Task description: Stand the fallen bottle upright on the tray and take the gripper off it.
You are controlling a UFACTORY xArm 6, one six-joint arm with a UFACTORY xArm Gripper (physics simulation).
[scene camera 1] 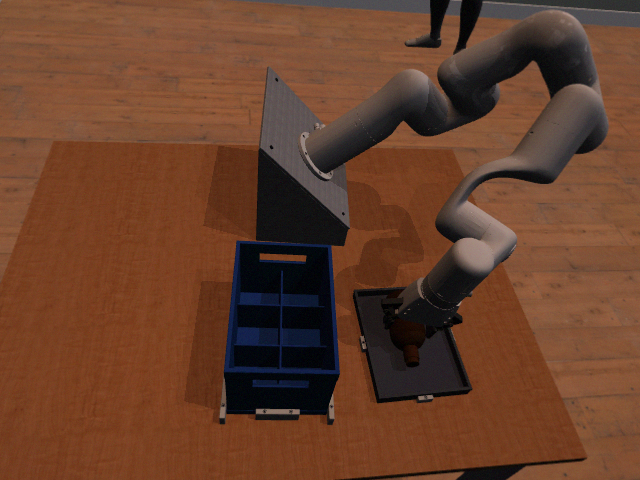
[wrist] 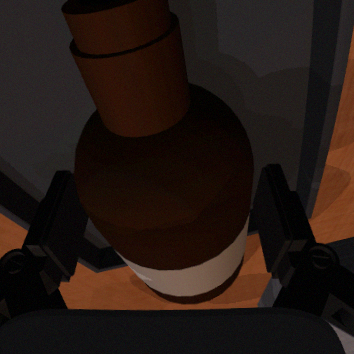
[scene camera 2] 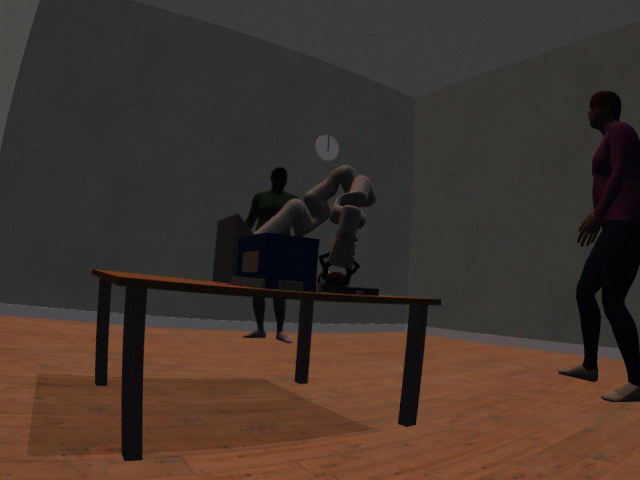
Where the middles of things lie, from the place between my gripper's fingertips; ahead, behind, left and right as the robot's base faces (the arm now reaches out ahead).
The brown bottle (scene camera 1: pixel 407 336) is 1 cm ahead of my hand.
